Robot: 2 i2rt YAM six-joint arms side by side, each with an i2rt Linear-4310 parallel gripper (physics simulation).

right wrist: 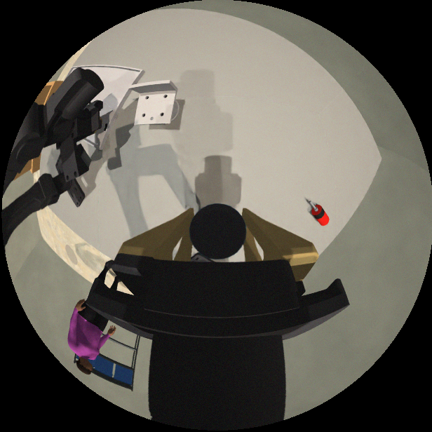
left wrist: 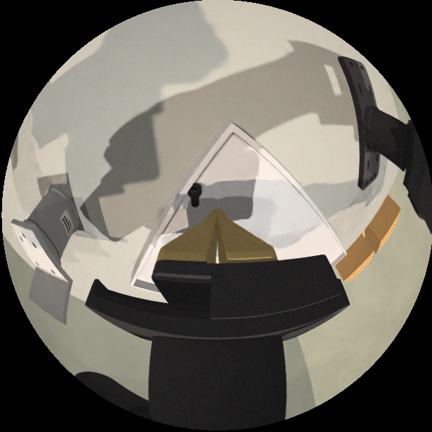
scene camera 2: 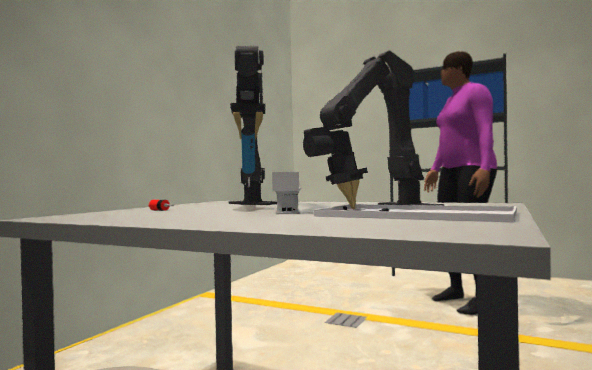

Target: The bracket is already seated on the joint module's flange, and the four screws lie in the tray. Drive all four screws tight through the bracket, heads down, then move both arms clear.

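Places are measured from the left arm's base along level axes (x right, y back, z down), in centimetres.
Pixels of known places: left gripper, between the fingertips: (scene camera 2: 353, 208); right gripper, between the fingertips: (scene camera 2: 248, 139); right arm's base, origin of its link: (scene camera 2: 252, 204).
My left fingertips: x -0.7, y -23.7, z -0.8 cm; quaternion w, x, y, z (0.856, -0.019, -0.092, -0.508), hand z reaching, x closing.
Note:
For each thing: its top centre in the pictures, then the offset to it from my left fingertips. "pt": a spot on its surface instead.
- grey joint module, centre of its top: (scene camera 2: 287, 189) dx +10.5, dy -14.1, dz -5.6 cm
- pale tray, centre of its top: (scene camera 2: 414, 208) dx -17.4, dy +3.1, dz -0.8 cm
- dark screw, centre of its top: (scene camera 2: 381, 209) dx -12.7, dy -3.1, dz -0.7 cm
- blue cylindrical tool, a spot on its surface: (scene camera 2: 248, 154) pt dx +30.2, dy -14.7, dz -16.1 cm
- red tool with a black band, centre of its top: (scene camera 2: 163, 199) dx +50.0, dy -34.6, dz -2.6 cm
The bracket (scene camera 2: 285, 180) (left wrist: 41, 249) (right wrist: 156, 107) sits on the grey joint module (scene camera 2: 287, 204) (left wrist: 53, 219); dark spots mark its hole places, too small to tell holes from screw heads. My left gripper (scene camera 2: 353, 207) (left wrist: 216, 215) is shut and empty, tips low over the pale tray (scene camera 2: 415, 216) (left wrist: 295, 220) (right wrist: 112, 82). A black screw (left wrist: 195, 194) is just beside the tips, outside the fingers. Another dark screw (scene camera 2: 384, 209) lies farther right in the tray in the scene view. My right gripper (scene camera 2: 248, 135) (right wrist: 217, 214) is shut on a blue cylindrical tool (scene camera 2: 248, 154), high above the table.
A red tool with a black band (scene camera 2: 159, 205) (right wrist: 320, 215) lies at the table's left in the scene view. Orange boxes (left wrist: 372, 237) show beyond the tray. A person in a magenta top (scene camera 2: 467, 125) (right wrist: 85, 332) stands behind the table by a rack (scene camera 2: 505, 100).

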